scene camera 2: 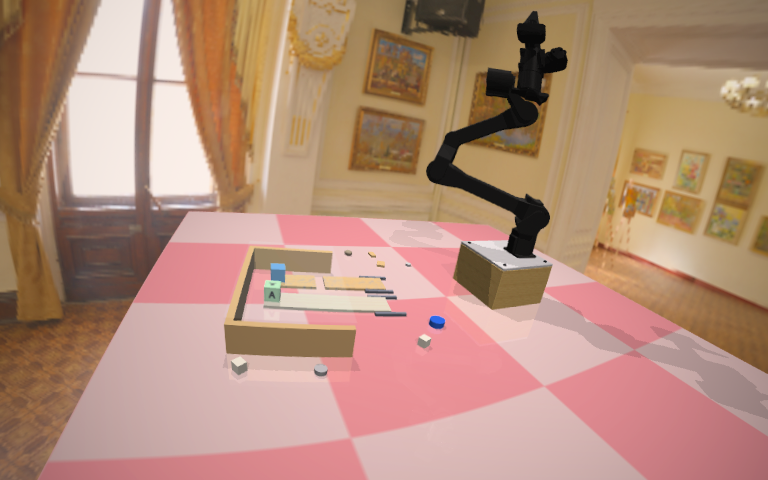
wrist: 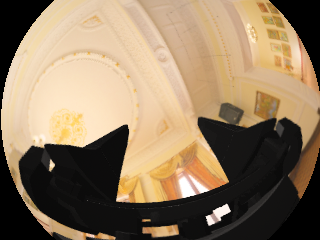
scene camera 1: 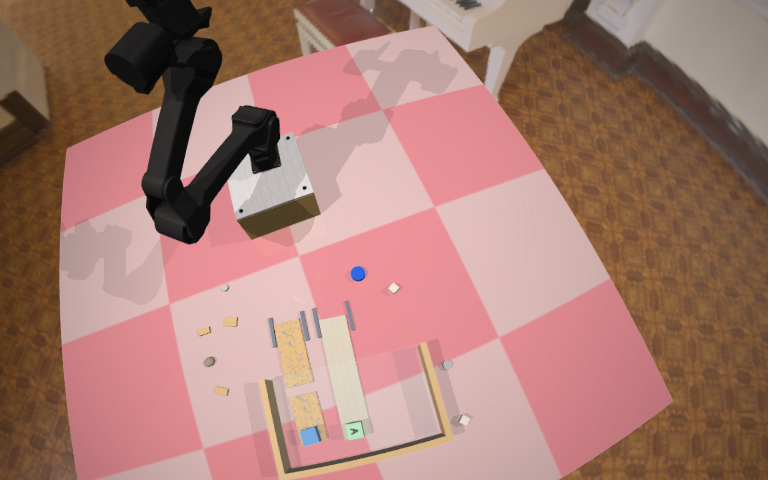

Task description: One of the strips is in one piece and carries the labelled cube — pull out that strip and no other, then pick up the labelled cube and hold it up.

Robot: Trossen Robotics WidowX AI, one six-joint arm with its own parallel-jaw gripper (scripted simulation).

Path:
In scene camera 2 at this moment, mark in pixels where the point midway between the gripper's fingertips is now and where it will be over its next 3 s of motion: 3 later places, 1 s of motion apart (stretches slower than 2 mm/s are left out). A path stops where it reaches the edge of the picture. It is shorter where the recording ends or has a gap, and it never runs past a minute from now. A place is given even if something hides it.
My gripper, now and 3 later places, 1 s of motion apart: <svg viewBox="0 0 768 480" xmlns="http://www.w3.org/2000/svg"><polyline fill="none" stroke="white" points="535,22 647,60 426,194 394,230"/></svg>

